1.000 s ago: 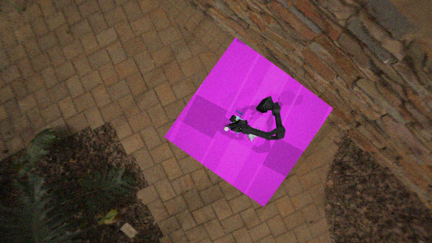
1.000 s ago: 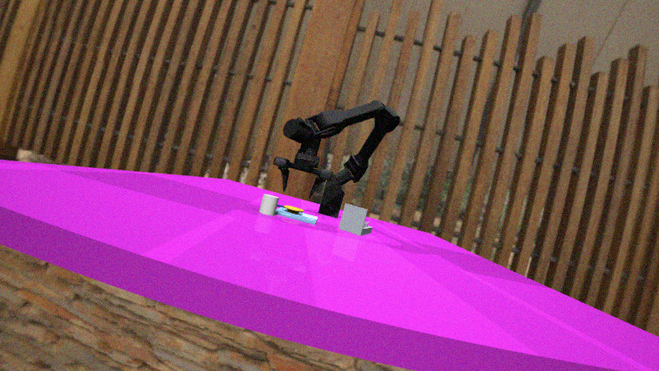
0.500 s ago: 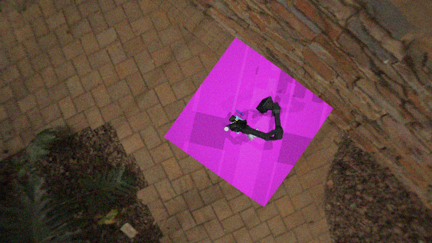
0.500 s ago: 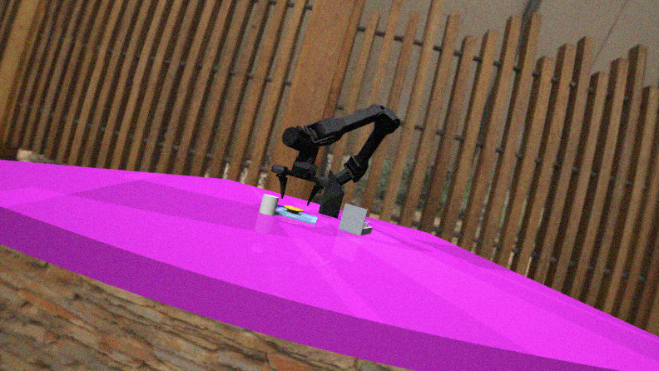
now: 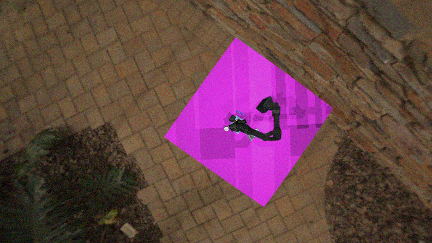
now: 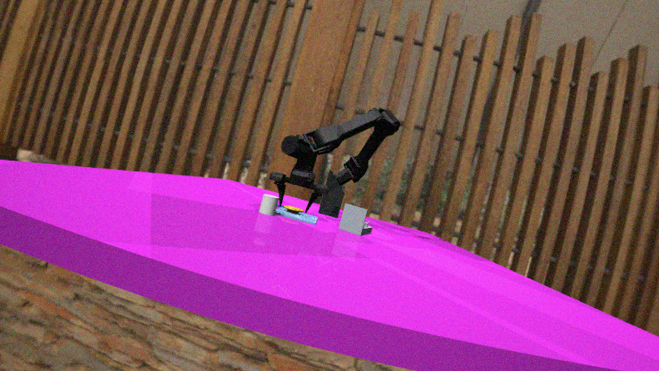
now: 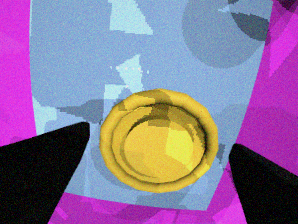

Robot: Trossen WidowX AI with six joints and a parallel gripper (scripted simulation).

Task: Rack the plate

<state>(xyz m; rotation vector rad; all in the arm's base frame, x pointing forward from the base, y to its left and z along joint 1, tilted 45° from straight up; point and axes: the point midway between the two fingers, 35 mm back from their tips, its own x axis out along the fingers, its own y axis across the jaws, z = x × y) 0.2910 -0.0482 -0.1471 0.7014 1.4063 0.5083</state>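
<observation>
Now: gripper tip right at the yellow plate. Round my gripper tip: blue spoon: 11 cm behind, 2 cm to the right, 1 cm below; then dish rack: 1 cm ahead, 21 cm to the left, 1 cm above; then light blue square mat: 1 cm ahead, 2 cm to the left, 1 cm below.
</observation>
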